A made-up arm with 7 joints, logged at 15 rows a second.
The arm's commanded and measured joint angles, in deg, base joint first. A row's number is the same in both.
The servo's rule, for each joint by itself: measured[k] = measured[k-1] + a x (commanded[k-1-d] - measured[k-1]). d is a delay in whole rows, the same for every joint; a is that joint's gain. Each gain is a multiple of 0.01, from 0.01 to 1. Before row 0 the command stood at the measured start. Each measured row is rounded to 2 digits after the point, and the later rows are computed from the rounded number. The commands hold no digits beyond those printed.
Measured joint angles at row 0: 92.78, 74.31, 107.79, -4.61, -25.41, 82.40, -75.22
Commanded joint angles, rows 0 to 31: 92.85, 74.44, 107.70, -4.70, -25.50, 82.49, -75.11; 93.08, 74.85, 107.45, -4.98, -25.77, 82.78, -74.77; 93.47, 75.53, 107.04, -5.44, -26.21, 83.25, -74.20; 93.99, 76.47, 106.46, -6.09, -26.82, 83.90, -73.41; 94.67, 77.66, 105.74, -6.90, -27.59, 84.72, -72.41; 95.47, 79.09, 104.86, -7.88, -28.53, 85.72, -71.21; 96.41, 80.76, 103.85, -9.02, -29.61, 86.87, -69.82; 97.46, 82.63, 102.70, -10.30, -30.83, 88.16, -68.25; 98.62, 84.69, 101.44, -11.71, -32.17, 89.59, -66.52; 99.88, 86.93, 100.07, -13.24, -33.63, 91.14, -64.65; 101.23, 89.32, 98.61, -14.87, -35.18, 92.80, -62.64; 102.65, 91.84, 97.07, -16.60, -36.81, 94.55, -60.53; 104.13, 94.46, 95.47, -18.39, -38.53, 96.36, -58.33; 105.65, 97.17, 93.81, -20.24, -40.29, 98.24, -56.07; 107.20, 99.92, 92.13, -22.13, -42.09, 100.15, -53.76; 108.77, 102.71, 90.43, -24.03, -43.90, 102.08, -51.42; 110.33, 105.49, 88.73, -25.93, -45.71, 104.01, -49.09; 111.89, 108.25, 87.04, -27.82, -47.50, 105.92, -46.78; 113.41, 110.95, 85.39, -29.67, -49.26, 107.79, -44.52; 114.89, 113.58, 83.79, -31.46, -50.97, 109.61, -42.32; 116.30, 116.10, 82.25, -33.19, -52.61, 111.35, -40.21; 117.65, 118.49, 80.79, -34.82, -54.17, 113.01, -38.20; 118.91, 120.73, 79.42, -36.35, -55.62, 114.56, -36.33; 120.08, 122.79, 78.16, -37.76, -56.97, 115.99, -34.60; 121.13, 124.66, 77.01, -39.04, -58.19, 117.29, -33.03; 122.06, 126.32, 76.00, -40.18, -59.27, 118.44, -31.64; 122.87, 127.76, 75.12, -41.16, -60.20, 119.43, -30.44; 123.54, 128.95, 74.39, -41.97, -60.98, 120.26, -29.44; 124.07, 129.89, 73.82, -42.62, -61.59, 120.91, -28.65; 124.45, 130.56, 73.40, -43.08, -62.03, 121.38, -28.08; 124.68, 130.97, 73.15, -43.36, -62.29, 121.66, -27.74; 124.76, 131.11, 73.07, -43.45, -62.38, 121.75, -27.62
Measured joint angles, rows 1 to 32: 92.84, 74.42, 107.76, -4.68, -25.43, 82.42, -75.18; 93.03, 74.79, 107.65, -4.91, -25.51, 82.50, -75.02; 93.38, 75.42, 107.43, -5.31, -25.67, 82.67, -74.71; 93.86, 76.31, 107.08, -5.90, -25.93, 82.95, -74.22; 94.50, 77.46, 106.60, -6.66, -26.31, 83.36, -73.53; 95.27, 78.85, 105.97, -7.59, -26.82, 83.90, -72.65; 96.17, 80.47, 105.21, -8.68, -27.46, 84.58, -71.57; 97.19, 82.31, 104.31, -9.91, -28.24, 85.40, -70.31; 98.32, 84.33, 103.28, -11.28, -29.14, 86.36, -68.87; 99.55, 86.54, 102.12, -12.77, -30.17, 87.46, -67.27; 100.88, 88.90, 100.86, -14.37, -31.32, 88.69, -65.51; 102.28, 91.40, 99.50, -16.06, -32.58, 90.04, -63.62; 103.74, 94.00, 98.05, -17.83, -33.95, 91.49, -61.61; 105.25, 96.69, 96.52, -19.66, -35.41, 93.04, -59.50; 106.79, 99.44, 94.94, -21.54, -36.95, 94.68, -57.32; 108.35, 102.22, 93.32, -23.43, -38.55, 96.38, -55.08; 109.91, 105.00, 91.67, -25.33, -40.20, 98.13, -52.80; 111.47, 107.76, 90.00, -27.22, -41.88, 99.92, -50.51; 113.00, 110.47, 88.34, -29.08, -43.58, 101.73, -48.23; 114.49, 113.11, 86.70, -30.89, -45.28, 103.54, -45.98; 115.92, 115.65, 85.10, -32.64, -46.97, 105.34, -43.79; 117.29, 118.06, 83.55, -34.30, -48.63, 107.10, -41.67; 118.57, 120.33, 82.06, -35.86, -50.24, 108.82, -39.64; 119.76, 122.42, 80.66, -37.30, -51.79, 110.47, -37.72; 120.84, 124.32, 79.35, -38.62, -53.26, 112.04, -35.94; 121.80, 126.02, 78.14, -39.81, -54.64, 113.51, -34.31; 122.65, 127.50, 77.05, -40.84, -55.92, 114.87, -32.84; 123.35, 128.73, 76.09, -41.70, -57.08, 116.11, -31.55; 123.92, 129.72, 75.27, -42.40, -58.12, 117.21, -30.45; 124.34, 130.43, 74.60, -42.92, -59.02, 118.17, -29.55; 124.61, 130.89, 74.08, -43.25, -59.77, 118.97, -28.86; 124.73, 131.08, 73.72, -43.40, -60.37, 119.61, -28.39
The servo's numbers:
d 0
a 0.79 0.85 0.36 0.76 0.23 0.23 0.38

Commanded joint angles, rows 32 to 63: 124.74, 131.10, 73.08, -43.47, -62.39, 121.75, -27.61; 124.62, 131.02, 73.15, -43.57, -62.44, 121.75, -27.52; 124.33, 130.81, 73.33, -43.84, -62.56, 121.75, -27.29; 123.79, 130.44, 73.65, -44.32, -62.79, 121.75, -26.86; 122.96, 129.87, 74.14, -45.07, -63.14, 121.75, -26.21; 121.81, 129.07, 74.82, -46.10, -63.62, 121.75, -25.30; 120.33, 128.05, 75.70, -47.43, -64.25, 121.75, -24.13; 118.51, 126.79, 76.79, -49.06, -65.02, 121.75, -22.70; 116.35, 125.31, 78.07, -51.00, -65.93, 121.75, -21.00; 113.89, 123.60, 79.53, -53.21, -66.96, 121.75, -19.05; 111.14, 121.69, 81.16, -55.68, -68.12, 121.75, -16.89; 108.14, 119.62, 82.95, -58.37, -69.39, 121.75, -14.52; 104.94, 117.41, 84.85, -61.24, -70.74, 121.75, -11.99; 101.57, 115.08, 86.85, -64.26, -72.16, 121.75, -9.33; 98.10, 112.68, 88.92, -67.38, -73.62, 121.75, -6.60; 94.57, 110.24, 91.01, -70.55, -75.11, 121.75, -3.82; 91.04, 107.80, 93.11, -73.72, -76.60, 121.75, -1.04; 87.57, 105.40, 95.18, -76.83, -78.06, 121.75, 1.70; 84.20, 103.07, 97.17, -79.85, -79.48, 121.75, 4.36; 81.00, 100.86, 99.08, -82.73, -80.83, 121.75, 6.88; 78.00, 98.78, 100.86, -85.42, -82.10, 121.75, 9.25; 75.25, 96.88, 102.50, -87.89, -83.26, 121.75, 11.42; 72.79, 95.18, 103.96, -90.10, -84.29, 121.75, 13.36; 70.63, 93.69, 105.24, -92.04, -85.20, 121.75, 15.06; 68.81, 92.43, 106.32, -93.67, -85.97, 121.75, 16.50; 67.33, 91.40, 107.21, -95.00, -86.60, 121.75, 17.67; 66.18, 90.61, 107.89, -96.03, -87.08, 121.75, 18.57; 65.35, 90.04, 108.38, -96.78, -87.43, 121.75, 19.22; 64.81, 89.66, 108.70, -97.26, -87.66, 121.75, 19.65; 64.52, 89.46, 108.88, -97.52, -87.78, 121.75, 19.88; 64.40, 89.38, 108.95, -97.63, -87.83, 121.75, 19.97; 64.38, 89.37, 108.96, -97.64, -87.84, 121.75, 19.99
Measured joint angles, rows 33 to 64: 124.74, 131.10, 73.49, -43.45, -60.83, 120.10, -28.09; 124.65, 131.03, 73.37, -43.54, -61.20, 120.48, -27.87; 124.40, 130.84, 73.36, -43.77, -61.51, 120.77, -27.65; 123.92, 130.50, 73.46, -44.19, -61.80, 121.00, -27.35; 123.16, 129.96, 73.70, -44.86, -62.11, 121.17, -26.92; 122.09, 129.20, 74.10, -45.80, -62.46, 121.30, -26.30; 120.70, 128.22, 74.68, -47.04, -62.87, 121.40, -25.48; 118.97, 127.00, 75.44, -48.58, -63.36, 121.48, -24.42; 116.90, 125.56, 76.39, -50.42, -63.95, 121.54, -23.12; 114.52, 123.89, 77.52, -52.54, -64.64, 121.59, -21.57; 111.85, 122.02, 78.83, -54.93, -65.44, 121.63, -19.79; 108.92, 119.98, 80.31, -57.54, -66.35, 121.66, -17.79; 105.78, 117.80, 81.94, -60.35, -67.36, 121.68, -15.59; 102.45, 115.49, 83.71, -63.32, -68.46, 121.70, -13.21; 99.01, 113.10, 85.59, -66.41, -69.65, 121.71, -10.70; 95.50, 110.67, 87.54, -69.56, -70.91, 121.72, -8.09; 91.98, 108.23, 89.55, -72.72, -72.22, 121.73, -5.41; 88.50, 105.82, 91.58, -75.84, -73.56, 121.73, -2.71; 85.10, 103.48, 93.59, -78.89, -74.92, 121.73, -0.02; 81.86, 101.25, 95.57, -81.81, -76.28, 121.73, 2.60; 78.81, 99.15, 97.47, -84.55, -77.62, 121.73, 5.13; 76.00, 97.22, 99.28, -87.09, -78.92, 121.73, 7.52; 73.46, 95.49, 100.96, -89.38, -80.16, 121.73, 9.74; 71.22, 93.96, 102.50, -91.40, -81.32, 121.73, 11.76; 69.32, 92.66, 103.88, -93.13, -82.39, 121.73, 13.56; 67.75, 91.59, 105.08, -94.55, -83.36, 121.73, 15.12; 66.51, 90.76, 106.09, -95.67, -84.22, 121.73, 16.43; 65.59, 90.15, 106.91, -96.51, -84.96, 121.73, 17.49; 64.97, 89.73, 107.55, -97.08, -85.58, 121.73, 18.31; 64.61, 89.50, 108.03, -97.41, -86.09, 121.73, 18.91; 64.44, 89.40, 108.36, -97.58, -86.49, 121.73, 19.31; 64.39, 89.37, 108.58, -97.63, -86.80, 121.73, 19.57
